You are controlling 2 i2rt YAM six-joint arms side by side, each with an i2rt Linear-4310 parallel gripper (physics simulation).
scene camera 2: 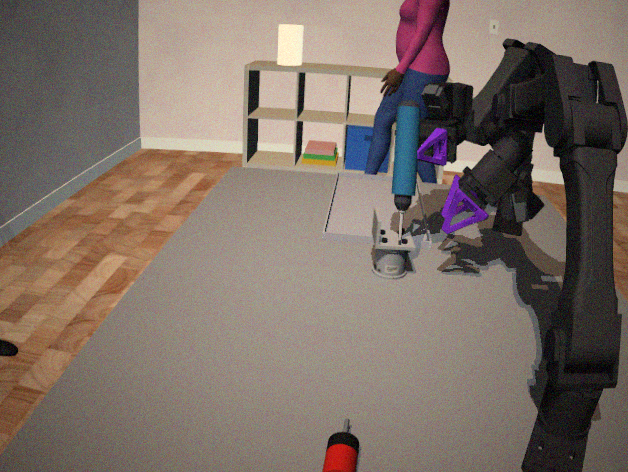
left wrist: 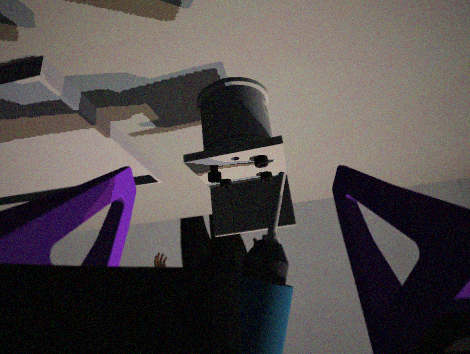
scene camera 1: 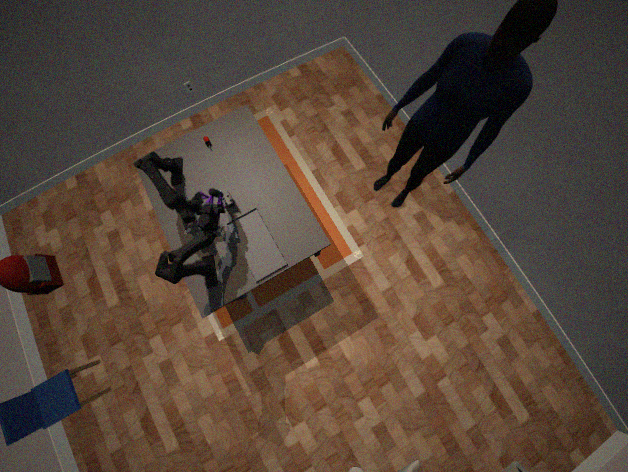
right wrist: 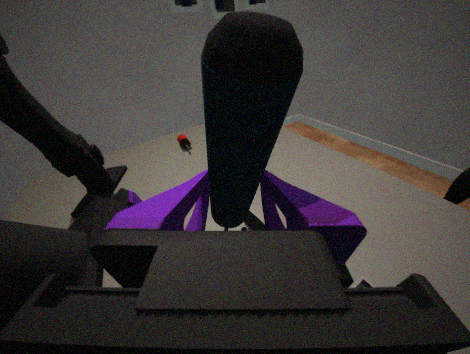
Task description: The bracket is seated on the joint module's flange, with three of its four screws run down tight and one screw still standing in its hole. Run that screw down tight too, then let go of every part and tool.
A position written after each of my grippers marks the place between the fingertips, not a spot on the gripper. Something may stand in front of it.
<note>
In view: my left gripper (scene camera 2: 443, 223), my right gripper (scene camera 2: 406, 153), a blue screwdriver (scene camera 2: 407, 120), a bracket (scene camera 2: 393, 243), a grey joint module (scene camera 2: 390, 264) and a shallow tray (scene camera 2: 352, 210).
The blue screwdriver also shows in the right wrist view (right wrist: 251, 65). The bracket shows as well in the left wrist view (left wrist: 245, 207). The grey joint module is seen too in the left wrist view (left wrist: 233, 110). The right wrist view misses the grey joint module, which is hidden by my right gripper.
</note>
